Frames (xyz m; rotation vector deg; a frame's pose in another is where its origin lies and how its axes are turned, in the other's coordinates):
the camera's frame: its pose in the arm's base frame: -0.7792 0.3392 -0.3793 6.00 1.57 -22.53
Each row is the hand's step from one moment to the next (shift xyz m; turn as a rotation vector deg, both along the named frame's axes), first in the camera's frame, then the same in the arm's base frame.
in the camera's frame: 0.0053 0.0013 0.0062 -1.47 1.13 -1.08
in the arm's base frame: 0.0054 -0.0015 0.0060 -0.93 1.71 -0.90
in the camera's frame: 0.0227 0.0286 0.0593 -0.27 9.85 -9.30
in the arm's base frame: 0.0323 0.0113 0.0607 3.47 10.15 -8.28
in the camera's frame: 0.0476 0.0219 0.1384 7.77 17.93 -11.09
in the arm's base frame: 0.0532 -0.0129 0.1375 13.99 14.69 -9.66
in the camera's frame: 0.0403 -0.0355 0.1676 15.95 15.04 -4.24
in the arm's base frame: 0.0246 -0.0659 0.1613 20.47 8.19 -3.51
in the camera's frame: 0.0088 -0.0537 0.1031 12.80 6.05 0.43
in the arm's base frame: -0.0118 -0.0637 0.0969 14.14 0.63 0.41
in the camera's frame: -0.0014 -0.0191 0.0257 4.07 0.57 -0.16
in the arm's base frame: -0.0085 -0.0198 0.0238 3.98 -1.01 -0.30
